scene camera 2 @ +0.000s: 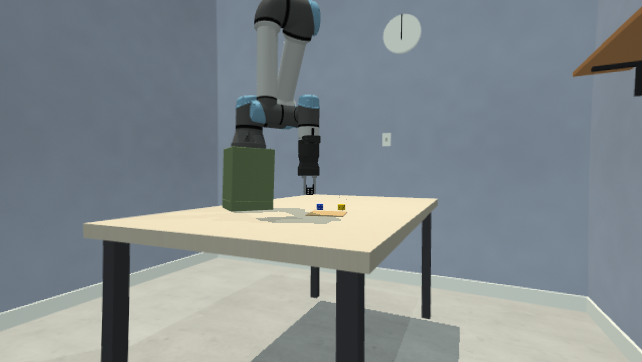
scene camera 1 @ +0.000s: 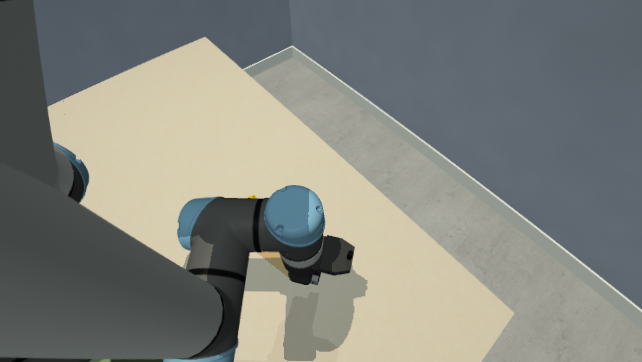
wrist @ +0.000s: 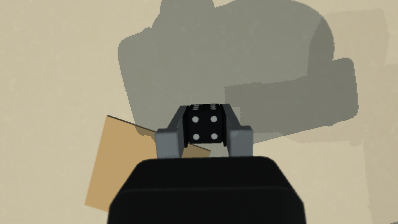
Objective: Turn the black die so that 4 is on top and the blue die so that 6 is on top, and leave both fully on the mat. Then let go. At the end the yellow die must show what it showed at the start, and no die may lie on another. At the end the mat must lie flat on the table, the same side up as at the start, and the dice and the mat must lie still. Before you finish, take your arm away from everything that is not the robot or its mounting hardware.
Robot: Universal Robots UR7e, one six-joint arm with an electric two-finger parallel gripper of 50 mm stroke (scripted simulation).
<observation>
The pictures show: the gripper, a tan mat and a black die.
The gripper also shows in the wrist view.
</observation>
